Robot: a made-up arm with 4 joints. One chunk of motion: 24 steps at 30 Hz.
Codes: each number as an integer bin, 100 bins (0 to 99) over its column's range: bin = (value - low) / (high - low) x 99, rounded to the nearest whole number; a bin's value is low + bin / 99 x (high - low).
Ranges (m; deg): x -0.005..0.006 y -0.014..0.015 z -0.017..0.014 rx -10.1..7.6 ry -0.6..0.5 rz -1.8..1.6
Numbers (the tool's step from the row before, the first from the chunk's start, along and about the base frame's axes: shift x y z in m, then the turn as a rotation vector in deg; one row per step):
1: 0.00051 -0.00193 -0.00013 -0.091 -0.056 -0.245
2: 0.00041 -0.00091 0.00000 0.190 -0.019 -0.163
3: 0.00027 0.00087 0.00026 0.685 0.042 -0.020
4: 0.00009 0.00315 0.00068 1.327 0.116 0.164
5: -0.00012 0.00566 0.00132 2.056 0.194 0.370
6: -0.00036 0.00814 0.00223 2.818 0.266 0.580
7: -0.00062 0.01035 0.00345 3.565 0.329 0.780
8: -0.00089 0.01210 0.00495 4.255 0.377 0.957
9: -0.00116 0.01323 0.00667 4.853 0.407 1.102
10: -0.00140 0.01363 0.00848 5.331 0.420 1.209
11: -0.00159 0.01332 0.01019 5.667 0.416 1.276
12: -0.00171 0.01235 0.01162 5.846 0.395 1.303
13: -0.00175 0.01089 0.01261 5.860 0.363 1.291
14: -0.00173 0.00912 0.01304 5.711 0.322 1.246
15: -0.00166 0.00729 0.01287 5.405 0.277 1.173
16: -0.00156 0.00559 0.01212 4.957 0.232 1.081
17: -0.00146 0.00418 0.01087 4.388 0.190 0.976
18: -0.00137 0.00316 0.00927 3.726 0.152 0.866
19: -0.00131 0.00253 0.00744 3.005 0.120 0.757
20: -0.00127 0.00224 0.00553 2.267 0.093 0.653
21: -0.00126 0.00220 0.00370 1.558 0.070 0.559
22: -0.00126 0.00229 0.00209 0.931 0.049 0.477
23: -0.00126 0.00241 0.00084 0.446 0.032 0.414
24: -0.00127 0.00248 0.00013 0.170 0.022 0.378
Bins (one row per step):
1: 50 41 54 56 49 45
2: 49 45 54 58 52 48
3: 47 51 55 60 58 52
4: 46 59 56 64 64 57
5: 44 67 59 68 71 63
6: 42 76 61 72 78 69
7: 39 83 65 76 84 75
8: 37 89 70 80 88 80
9: 35 93 76 84 91 84
10: 32 94 81 86 92 88
11: 31 93 87 88 91 90
12: 30 90 91 89 90 90
13: 29 85 95 89 87 90
14: 29 79 96 88 83 89
15: 30 73 95 87 79 87
16: 31 67 93 84 75 84
17: 32 62 89 81 71 81
18: 33 59 84 77 68 78
19: 33 56 78 73 65 74
20: 34 55 72 69 62 71
21: 34 55 66 65 60 69
22: 34 56 61 62 58 66
23: 34 56 57 59 57 64
24: 34 56 55 57 56 63

